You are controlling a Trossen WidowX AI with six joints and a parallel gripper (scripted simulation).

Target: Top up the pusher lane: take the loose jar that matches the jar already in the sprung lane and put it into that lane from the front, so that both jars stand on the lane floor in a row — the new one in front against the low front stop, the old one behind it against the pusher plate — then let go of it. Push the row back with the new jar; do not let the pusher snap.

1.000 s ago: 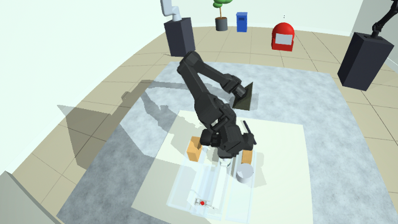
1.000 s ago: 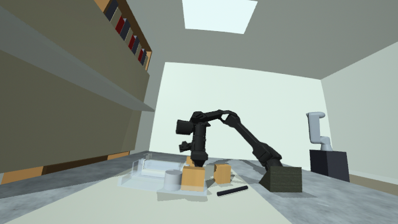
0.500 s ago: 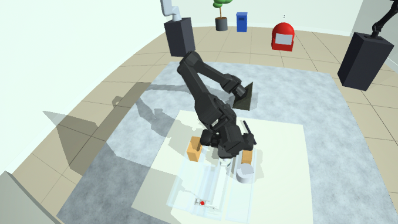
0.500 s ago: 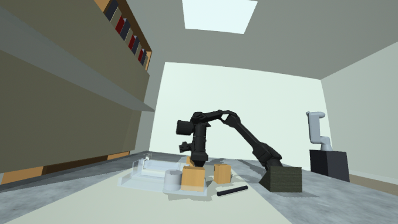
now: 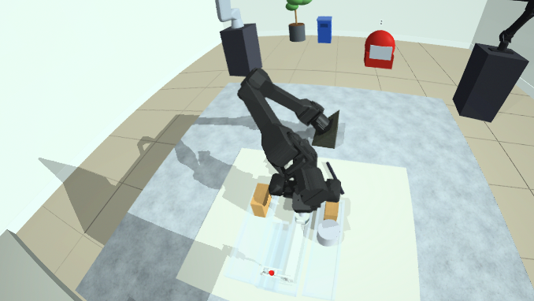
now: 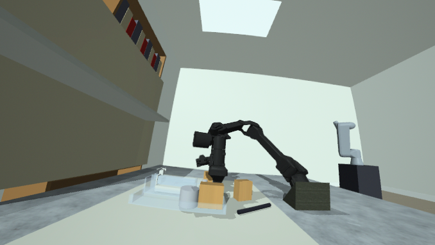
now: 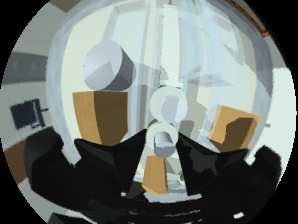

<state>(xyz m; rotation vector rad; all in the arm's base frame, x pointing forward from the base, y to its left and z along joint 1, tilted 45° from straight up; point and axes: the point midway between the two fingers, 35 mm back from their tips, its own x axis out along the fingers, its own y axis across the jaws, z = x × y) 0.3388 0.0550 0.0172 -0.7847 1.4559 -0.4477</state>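
The black rod lies 140 mm behind my gripper tip, 60 mm to the left of it and 20 mm below it. Round my gripper tip: red dot: 230 mm ahead, 40 mm above; then clear pusher lane: 150 mm ahead, 10 mm below.
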